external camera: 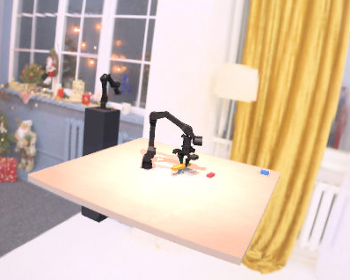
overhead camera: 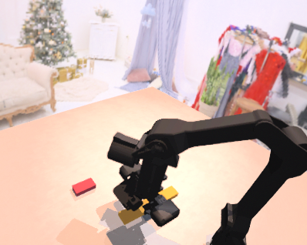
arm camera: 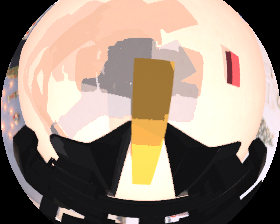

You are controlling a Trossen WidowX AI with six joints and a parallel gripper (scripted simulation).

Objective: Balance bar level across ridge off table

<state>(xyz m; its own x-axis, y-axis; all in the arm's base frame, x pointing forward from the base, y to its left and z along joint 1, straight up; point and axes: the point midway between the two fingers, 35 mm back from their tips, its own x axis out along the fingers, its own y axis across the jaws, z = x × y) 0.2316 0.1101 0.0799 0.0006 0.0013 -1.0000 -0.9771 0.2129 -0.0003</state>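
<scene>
My gripper tip is 30 mm to the left of the bar and 10 mm past it. Round my gripper tip: blue block 510 mm ahead, 390 mm to the left, 30 mm below; red block 180 mm ahead, 60 mm to the left, 40 mm below.
</scene>
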